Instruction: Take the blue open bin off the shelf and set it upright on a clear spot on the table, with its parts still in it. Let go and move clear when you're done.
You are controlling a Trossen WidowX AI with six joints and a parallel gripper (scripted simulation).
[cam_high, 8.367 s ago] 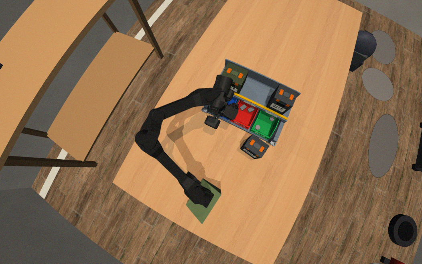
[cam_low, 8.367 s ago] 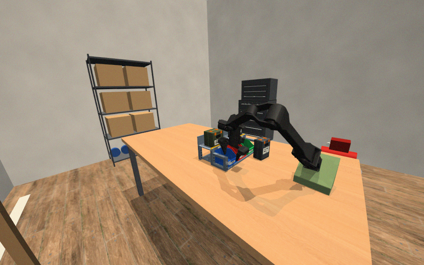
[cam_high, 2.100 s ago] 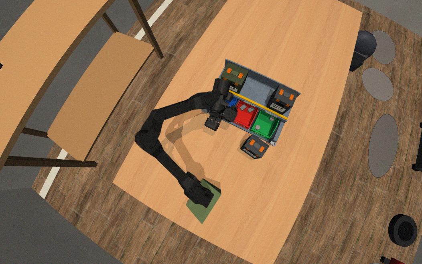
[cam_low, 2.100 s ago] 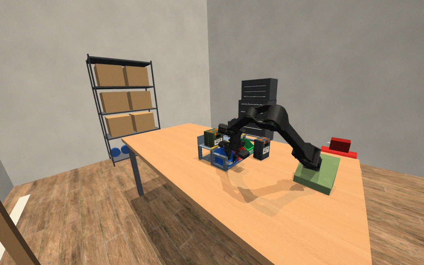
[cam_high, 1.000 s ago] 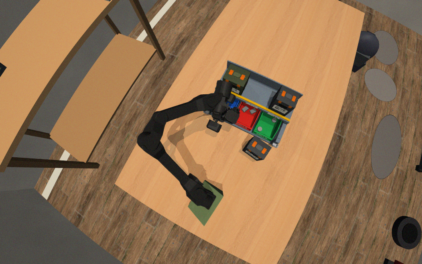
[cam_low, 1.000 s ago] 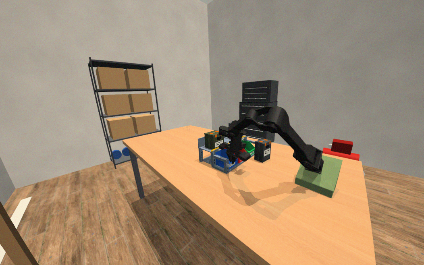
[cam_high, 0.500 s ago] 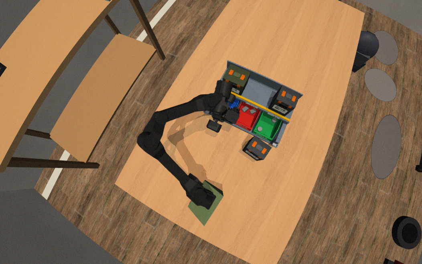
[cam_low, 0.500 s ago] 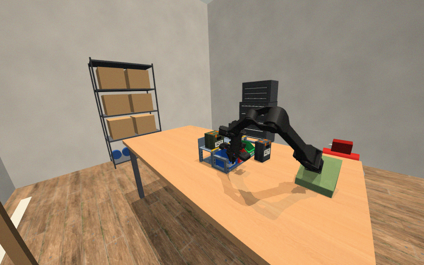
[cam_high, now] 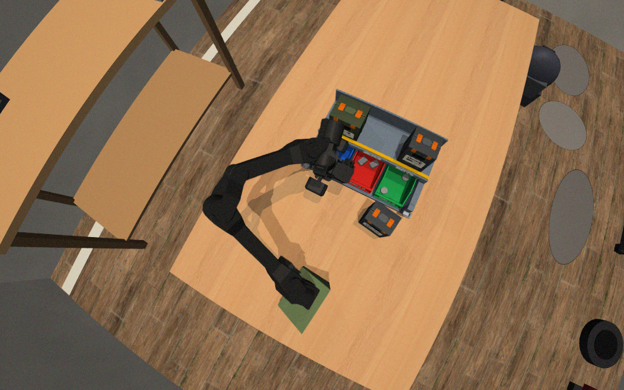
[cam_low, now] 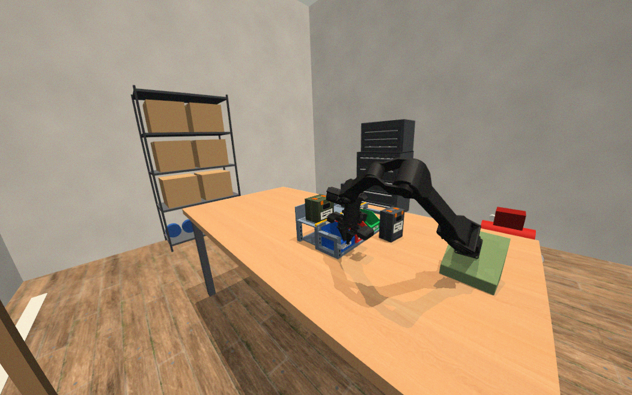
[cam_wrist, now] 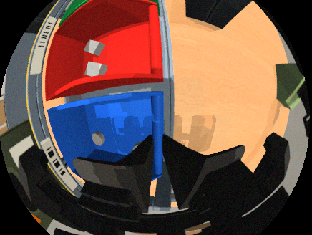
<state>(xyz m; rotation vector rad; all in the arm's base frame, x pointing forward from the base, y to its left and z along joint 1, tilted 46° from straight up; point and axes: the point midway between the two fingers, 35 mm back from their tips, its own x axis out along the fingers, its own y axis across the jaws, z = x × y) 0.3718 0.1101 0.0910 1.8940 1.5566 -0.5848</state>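
The blue open bin lies 7 cm ahead of my hand and 2 cm below it. Round my hand: olive case: 15 cm ahead, 1 cm to the left, 9 cm above; then red bin: 7 cm ahead, 11 cm to the right, 2 cm below; then green bin: 8 cm ahead, 22 cm to the right, 2 cm below.
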